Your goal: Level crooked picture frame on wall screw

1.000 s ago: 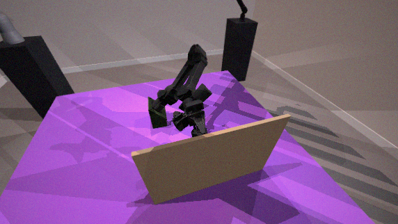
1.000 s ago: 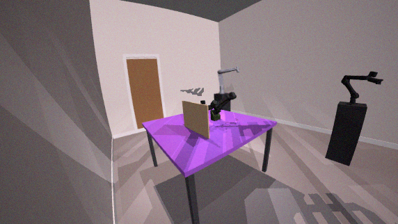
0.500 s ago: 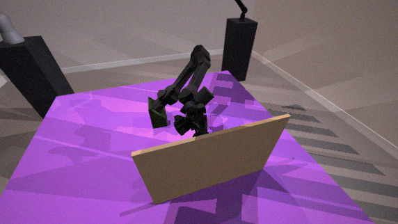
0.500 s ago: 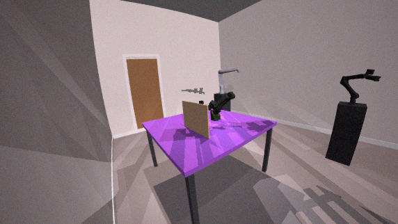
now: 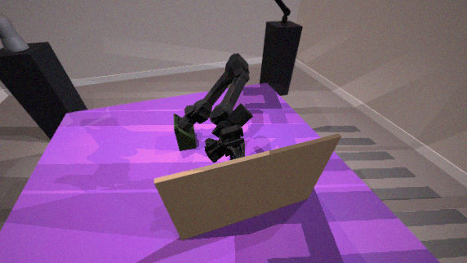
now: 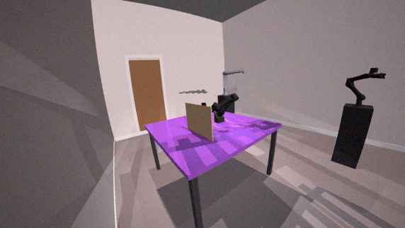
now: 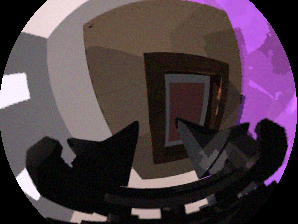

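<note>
The picture frame lies 1 cm ahead of my gripper tip, 1 cm to the left of it and 5 cm below it. Round my gripper tip: wall panel (2 cm ahead, 2 cm to the left, 6 cm below).
</note>
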